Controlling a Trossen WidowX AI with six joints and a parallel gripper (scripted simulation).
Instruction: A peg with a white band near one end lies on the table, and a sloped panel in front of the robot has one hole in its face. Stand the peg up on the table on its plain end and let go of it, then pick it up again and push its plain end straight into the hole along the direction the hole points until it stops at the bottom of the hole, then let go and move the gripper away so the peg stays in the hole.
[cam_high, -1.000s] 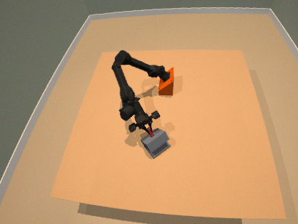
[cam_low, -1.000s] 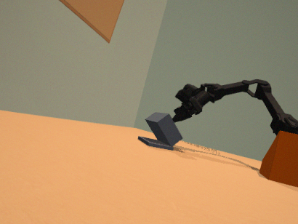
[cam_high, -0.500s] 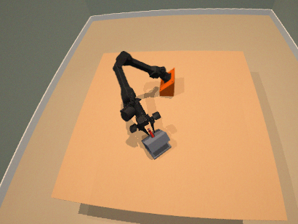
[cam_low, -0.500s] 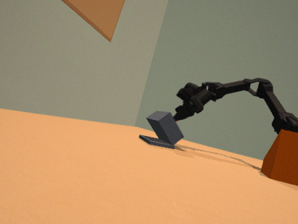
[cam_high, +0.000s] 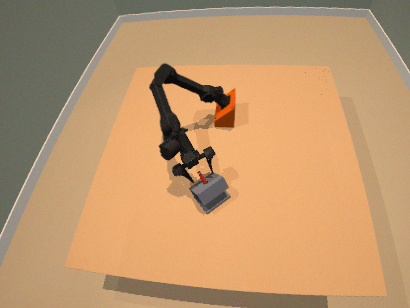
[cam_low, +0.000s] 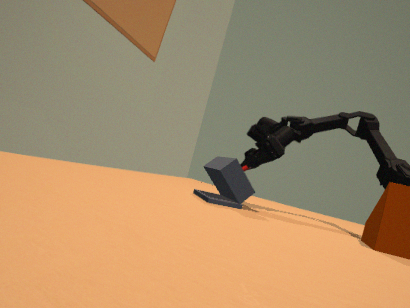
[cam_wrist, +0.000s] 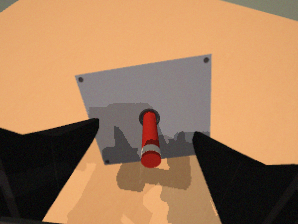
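Now: gripper tip 1 cm to the left of the red peg and 1 cm past it. The rest, counted from my gripper tip: grey sloped panel 4 cm below, 3 cm ahead, 2 cm to the left; flat grey foot 10 cm below, 4 cm ahead, 3 cm to the left.
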